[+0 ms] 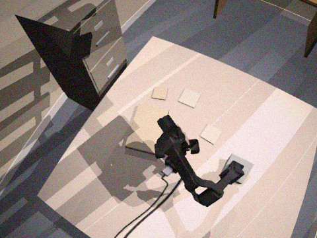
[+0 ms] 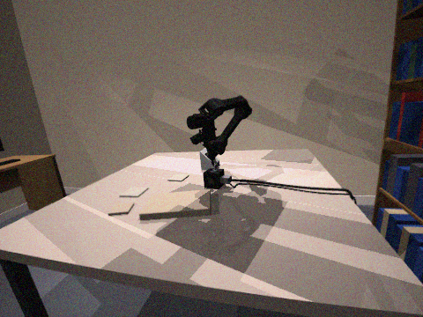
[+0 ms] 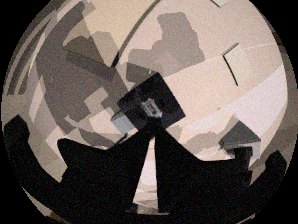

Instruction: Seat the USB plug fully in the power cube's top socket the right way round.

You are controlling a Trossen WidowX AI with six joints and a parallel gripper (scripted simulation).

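Right now my gripper tip is 20 mm above the USB plug. Also, from my gripper tip: flat tan board 220 mm ahead, 90 mm to the right, 120 mm below.
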